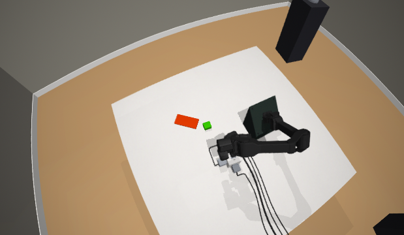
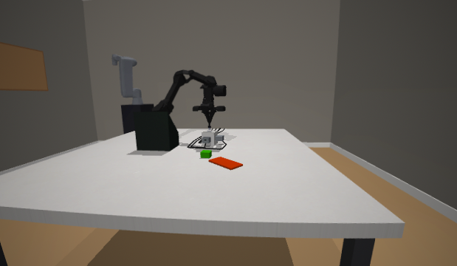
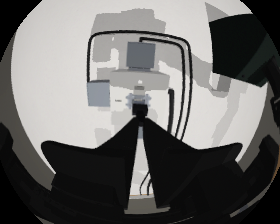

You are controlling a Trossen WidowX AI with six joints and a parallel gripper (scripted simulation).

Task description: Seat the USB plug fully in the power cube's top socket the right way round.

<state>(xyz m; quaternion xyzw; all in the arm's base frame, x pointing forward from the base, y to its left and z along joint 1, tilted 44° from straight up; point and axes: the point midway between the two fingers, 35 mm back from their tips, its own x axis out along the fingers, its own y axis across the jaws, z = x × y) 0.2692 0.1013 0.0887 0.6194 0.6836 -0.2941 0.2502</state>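
Now: the dark USB plug 20 mm below my gripper tip. Round my gripper tip: green block: 60 mm ahead, 250 mm to the right, 110 mm below; then orange-red slab: 170 mm ahead, 330 mm to the right, 120 mm below.
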